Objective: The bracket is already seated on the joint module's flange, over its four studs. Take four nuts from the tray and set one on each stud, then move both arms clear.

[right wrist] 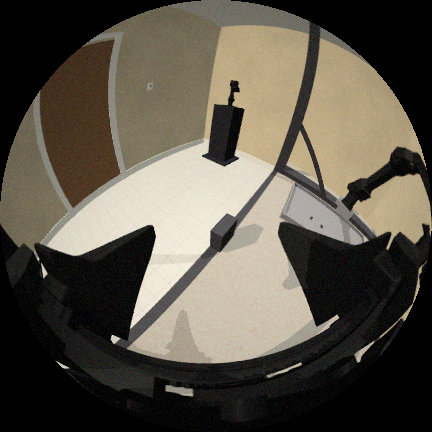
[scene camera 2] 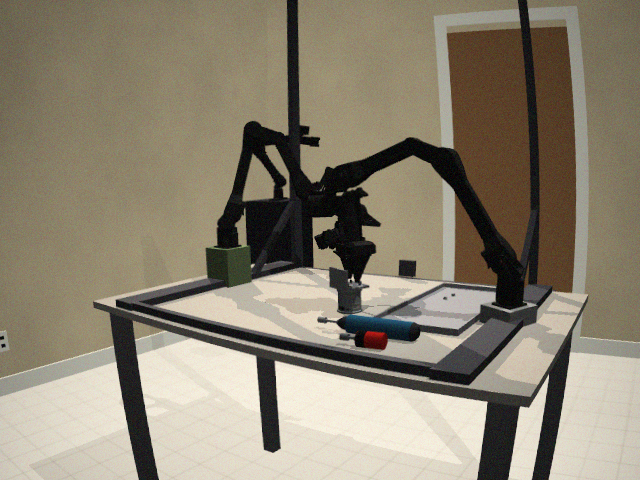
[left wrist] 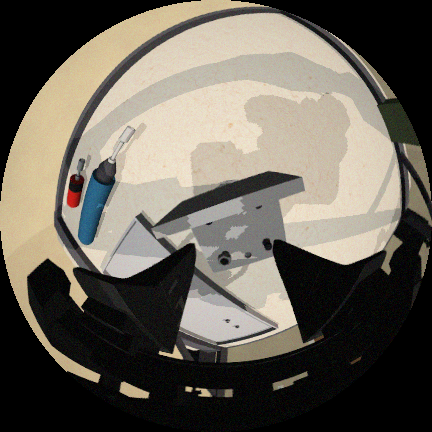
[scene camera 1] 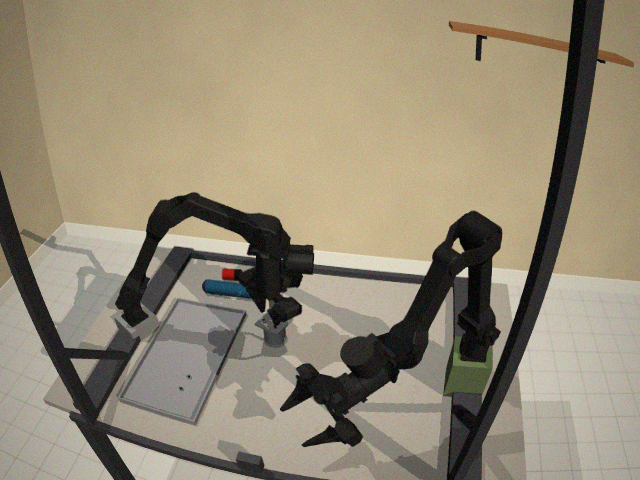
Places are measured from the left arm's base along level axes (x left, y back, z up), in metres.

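Where they show: left gripper, fingertip midpoint: (scene camera 2: 353, 280) (left wrist: 234, 247) (scene camera 1: 269, 318); right gripper, fingertip midpoint: (right wrist: 217, 230) (scene camera 2: 378, 225) (scene camera 1: 291, 428); left arm's base, origin of the base link: (right wrist: 346, 204) (scene camera 2: 509, 304) (scene camera 1: 134, 316); right arm's base, origin of the base link: (scene camera 2: 227, 246) (scene camera 1: 473, 352).
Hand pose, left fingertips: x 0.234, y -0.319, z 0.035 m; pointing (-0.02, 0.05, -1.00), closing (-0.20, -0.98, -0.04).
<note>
Things, the pixels of their top centre, and the offset from my left fingertips. "spot": a spot on its surface instead.
- joint module, middle of its top: (left wrist: 240, 234) (scene camera 2: 349, 281) (scene camera 1: 273, 318) dx +0.008, dy -0.005, dz -0.003 m
- nut-like ring, middle of its top: (left wrist: 224, 261) dx -0.012, dy +0.011, dz -0.001 m
- dark stud end, surface spot: (left wrist: 267, 244) spot: dx -0.006, dy -0.024, dz -0.003 m
- tray, middle of its top: (left wrist: 191, 316) (scene camera 2: 449, 302) (scene camera 1: 183, 352) (right wrist: 336, 226) dx -0.208, dy +0.127, dz -0.061 m
- blue tool, surface spot: (left wrist: 95, 210) spot: dx +0.059, dy +0.190, dz -0.047 m
- red tool, middle of its top: (scene camera 2: 362, 330) (left wrist: 69, 184) (scene camera 1: 237, 270) dx +0.128, dy +0.255, dz -0.043 m
- green block, middle of its top: (scene camera 1: 473, 352) (scene camera 2: 227, 246) dx +0.162, dy -0.489, dz +0.038 m
The bracket (scene camera 2: 338, 277) (left wrist: 265, 215) sits on the joint module (scene camera 1: 274, 338) (scene camera 2: 349, 299), its upright plate standing on one side. In the left wrist view, a nut-like ring (left wrist: 224, 258) surrounds a stud; a dark stud end (left wrist: 267, 244) shows to its right, and I cannot tell whether it bears a nut. The upright plate partly hides the others. Two loose nuts (scene camera 1: 185, 382) (scene camera 2: 449, 296) (left wrist: 232, 323) (right wrist: 316, 222) lie in the tray (scene camera 1: 165, 356) (scene camera 2: 465, 310) (right wrist: 295, 205). My left gripper (scene camera 2: 355, 281) (left wrist: 234, 247) is open, empty and low at the bracket. My right gripper (scene camera 1: 292, 427) (right wrist: 217, 230) is open and empty, away from the bracket.
A blue tool (scene camera 1: 224, 288) (scene camera 2: 379, 327) (left wrist: 95, 210) and a red tool (scene camera 1: 227, 274) (scene camera 2: 374, 339) (left wrist: 74, 195) lie beyond the tray in scene camera 1. A green block (scene camera 1: 467, 374) (scene camera 2: 228, 266) bears the right arm. A dark frame (scene camera 1: 372, 274) edges the table.
</note>
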